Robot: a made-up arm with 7 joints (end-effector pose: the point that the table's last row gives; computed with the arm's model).
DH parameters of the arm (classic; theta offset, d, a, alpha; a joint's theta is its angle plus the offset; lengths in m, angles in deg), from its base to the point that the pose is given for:
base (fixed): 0 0.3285 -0.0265 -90
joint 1: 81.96 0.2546 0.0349 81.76
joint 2: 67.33 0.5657 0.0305 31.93
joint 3: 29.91 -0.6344 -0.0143 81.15
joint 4: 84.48 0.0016 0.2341 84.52
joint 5: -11.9 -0.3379 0.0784 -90
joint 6: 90 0.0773 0.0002 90
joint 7: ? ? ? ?
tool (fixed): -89.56 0.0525 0 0
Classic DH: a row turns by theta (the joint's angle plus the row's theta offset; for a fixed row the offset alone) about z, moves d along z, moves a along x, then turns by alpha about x.
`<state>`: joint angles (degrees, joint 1 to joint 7).
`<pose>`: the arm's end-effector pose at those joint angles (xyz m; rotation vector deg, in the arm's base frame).
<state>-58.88 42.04 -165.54 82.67 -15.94 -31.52 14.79</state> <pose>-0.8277 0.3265 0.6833 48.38 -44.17 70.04</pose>
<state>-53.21 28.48 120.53 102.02 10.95 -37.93 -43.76</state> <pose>-0.6499 0.5458 0.1561 -61.49 -54.53 77.51</pose>
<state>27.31 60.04 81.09 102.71 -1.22 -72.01 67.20</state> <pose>-0.2531 0.2761 0.8316 34.50 40.82 18.99</pose>
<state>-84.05 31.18 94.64 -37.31 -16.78 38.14 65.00</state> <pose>-0.0414 0.3382 0.8313 36.05 -76.88 -16.06</pose>
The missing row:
joint 7: 4.77 0.0769 0.1006 -123.56
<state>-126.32 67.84 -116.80 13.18 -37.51 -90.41 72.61</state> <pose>-0.6363 0.0305 0.5337 80.73 -10.72 11.24</pose>
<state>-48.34 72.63 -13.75 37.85 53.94 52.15 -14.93</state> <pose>0.1171 -0.1930 0.1386 -121.71 19.46 107.07</pose>
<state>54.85 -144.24 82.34 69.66 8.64 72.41 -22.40</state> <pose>-0.4689 -0.0171 0.3875 73.98 -154.67 29.91</pose>
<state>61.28 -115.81 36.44 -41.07 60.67 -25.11 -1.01</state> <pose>0.1712 0.2211 0.0062 20.62 14.20 -115.80</pose>
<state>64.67 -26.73 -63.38 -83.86 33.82 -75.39 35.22</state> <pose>-0.1212 0.3467 0.0584 121.24 -53.49 111.79</pose>
